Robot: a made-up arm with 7 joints.
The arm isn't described. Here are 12 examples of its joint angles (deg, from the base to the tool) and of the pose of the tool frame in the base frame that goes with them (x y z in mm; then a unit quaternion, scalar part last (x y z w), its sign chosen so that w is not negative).
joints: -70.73 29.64 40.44 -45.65 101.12 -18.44 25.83
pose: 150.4 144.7 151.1 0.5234 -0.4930 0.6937 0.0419
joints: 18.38 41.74 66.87 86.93 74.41 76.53 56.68
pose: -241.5 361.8 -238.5 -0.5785 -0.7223 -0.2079 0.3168
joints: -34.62 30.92 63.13 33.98 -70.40 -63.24 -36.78
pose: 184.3 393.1 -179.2 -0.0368 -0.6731 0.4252 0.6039
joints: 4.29 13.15 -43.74 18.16 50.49 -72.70 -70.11
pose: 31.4 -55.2 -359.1 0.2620 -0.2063 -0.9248 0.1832
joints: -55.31 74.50 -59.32 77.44 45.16 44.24 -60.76
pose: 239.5 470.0 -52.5 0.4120 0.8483 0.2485 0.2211
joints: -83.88 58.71 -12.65 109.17 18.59 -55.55 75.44
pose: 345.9 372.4 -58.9 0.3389 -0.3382 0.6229 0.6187
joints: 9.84 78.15 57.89 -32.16 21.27 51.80 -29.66
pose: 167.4 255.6 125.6 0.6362 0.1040 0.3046 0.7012
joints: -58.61 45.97 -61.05 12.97 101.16 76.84 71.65
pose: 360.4 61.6 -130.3 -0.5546 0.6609 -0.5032 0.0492
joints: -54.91 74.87 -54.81 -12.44 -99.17 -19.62 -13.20
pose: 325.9 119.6 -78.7 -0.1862 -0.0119 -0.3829 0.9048
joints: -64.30 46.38 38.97 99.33 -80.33 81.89 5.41
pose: 342.0 265.3 -209.2 -0.7622 0.4279 -0.0968 0.4761
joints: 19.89 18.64 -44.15 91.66 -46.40 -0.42 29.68
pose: -278.1 208.9 -381.1 0.3326 0.8142 0.2485 0.4059
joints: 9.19 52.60 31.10 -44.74 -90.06 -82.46 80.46
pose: 124.5 222.8 -0.5 -0.7174 -0.3706 0.3779 0.4530
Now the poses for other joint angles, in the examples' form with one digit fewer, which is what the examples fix.
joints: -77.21 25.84 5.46 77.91 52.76 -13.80 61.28
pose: 481 143 -133 0.486 -0.247 0.388 0.743
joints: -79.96 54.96 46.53 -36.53 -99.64 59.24 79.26
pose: 102 161 198 -0.239 -0.377 0.147 0.883
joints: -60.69 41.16 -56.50 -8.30 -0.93 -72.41 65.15
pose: 270 -40 -93 -0.283 -0.591 -0.267 0.707
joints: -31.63 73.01 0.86 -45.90 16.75 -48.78 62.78
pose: 178 75 31 0.093 -0.857 -0.151 0.484
